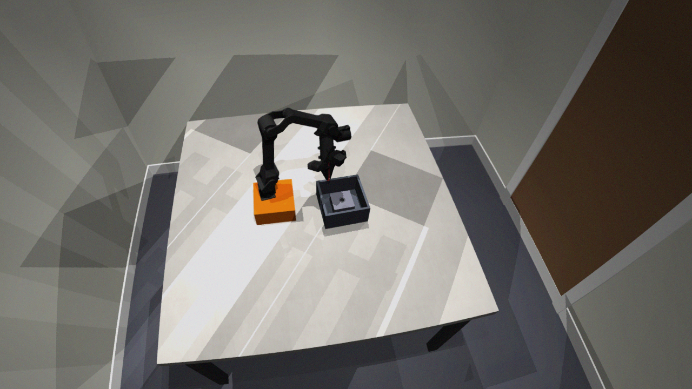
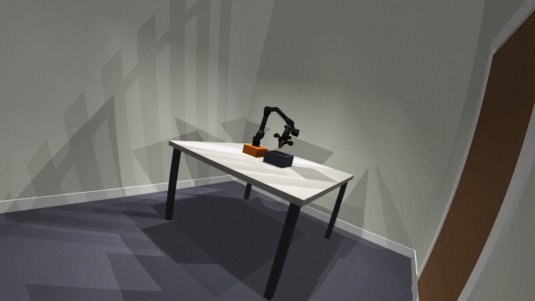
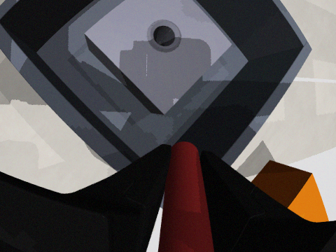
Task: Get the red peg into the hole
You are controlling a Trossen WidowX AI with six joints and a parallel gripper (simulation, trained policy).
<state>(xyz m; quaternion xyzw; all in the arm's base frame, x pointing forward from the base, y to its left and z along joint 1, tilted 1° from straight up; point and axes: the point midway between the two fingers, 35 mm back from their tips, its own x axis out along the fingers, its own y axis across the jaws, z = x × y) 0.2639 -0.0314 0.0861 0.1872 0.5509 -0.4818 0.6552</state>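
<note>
My gripper tip is now 30 mm below the red peg and 10 mm to the right of it. Also, from my gripper tip: grey plate 90 mm below, 70 mm to the right, 40 mm ahead; then dark grey box 110 mm below, 70 mm to the right, 40 mm ahead.
</note>
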